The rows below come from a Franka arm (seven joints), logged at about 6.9 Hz.
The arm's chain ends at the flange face. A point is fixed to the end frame.
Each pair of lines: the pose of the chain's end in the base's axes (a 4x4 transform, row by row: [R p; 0 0 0 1], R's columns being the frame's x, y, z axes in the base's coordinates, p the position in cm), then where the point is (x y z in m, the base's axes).
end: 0.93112 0.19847 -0.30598 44.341; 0.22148 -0.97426 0.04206 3.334; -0.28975 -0.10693 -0.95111 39.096; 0 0 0 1
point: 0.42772 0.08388 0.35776
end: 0.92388 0.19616 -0.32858 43.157; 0.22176 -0.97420 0.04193 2.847; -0.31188 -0.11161 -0.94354 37.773; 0 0 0 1
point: 0.41508 0.07900 0.34492
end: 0.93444 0.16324 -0.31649 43.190; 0.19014 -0.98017 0.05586 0.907; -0.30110 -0.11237 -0.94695 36.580; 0 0 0 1
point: 0.41754 0.06023 0.33296
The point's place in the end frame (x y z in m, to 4 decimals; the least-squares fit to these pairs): 0.0062 -0.0488 0.0385
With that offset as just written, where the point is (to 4 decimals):
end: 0.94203 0.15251 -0.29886 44.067; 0.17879 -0.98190 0.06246 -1.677; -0.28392 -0.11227 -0.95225 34.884; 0 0 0 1
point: 0.4276 0.0347 0.3159
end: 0.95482 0.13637 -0.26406 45.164; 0.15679 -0.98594 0.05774 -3.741; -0.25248 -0.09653 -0.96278 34.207; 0 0 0 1
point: 0.4407 0.0139 0.3081
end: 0.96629 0.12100 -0.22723 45.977; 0.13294 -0.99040 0.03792 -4.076; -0.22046 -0.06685 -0.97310 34.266; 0 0 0 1
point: 0.4511 0.0099 0.3071
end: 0.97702 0.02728 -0.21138 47.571; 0.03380 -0.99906 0.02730 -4.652; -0.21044 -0.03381 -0.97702 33.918; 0 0 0 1
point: 0.4723 0.0035 0.3019
